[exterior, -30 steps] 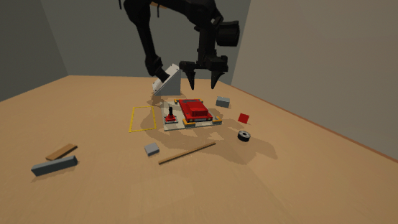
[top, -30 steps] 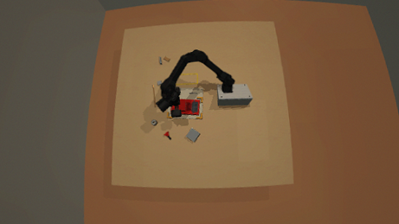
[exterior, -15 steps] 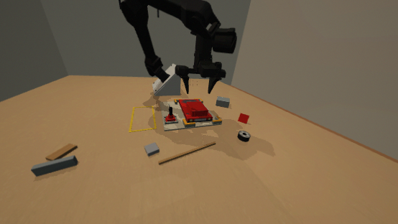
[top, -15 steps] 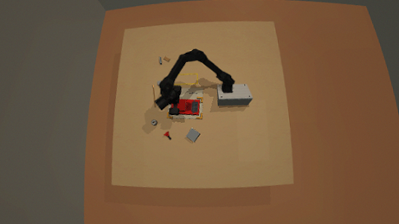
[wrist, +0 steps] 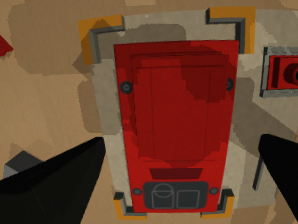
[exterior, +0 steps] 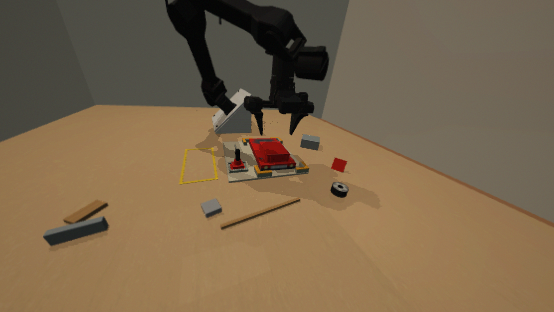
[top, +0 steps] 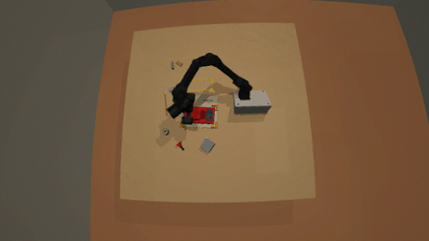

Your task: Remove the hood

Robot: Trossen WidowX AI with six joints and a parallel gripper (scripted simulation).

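Right now my gripper tip is 50 mm above the red hood. Also, from my gripper tip: grey engine block: 70 mm below; then black wheel: 190 mm ahead, 100 mm to the left, 80 mm below; then thin wooden rod: 190 mm ahead, 100 mm to the right, 90 mm below.
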